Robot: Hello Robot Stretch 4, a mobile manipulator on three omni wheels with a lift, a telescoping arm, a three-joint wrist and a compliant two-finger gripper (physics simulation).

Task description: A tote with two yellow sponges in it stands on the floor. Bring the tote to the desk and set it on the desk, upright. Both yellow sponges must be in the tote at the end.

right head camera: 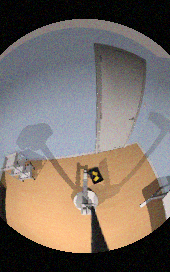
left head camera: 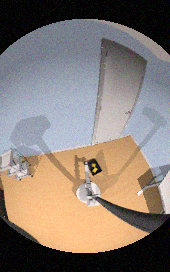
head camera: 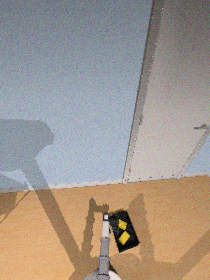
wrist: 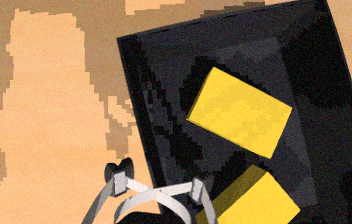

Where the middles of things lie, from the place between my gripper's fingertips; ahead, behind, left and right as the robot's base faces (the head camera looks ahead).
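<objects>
There is the black tote (wrist: 293,58), and taken from my hand it is 2 cm ahead, 3 cm above and 10 cm to the right.
</objects>
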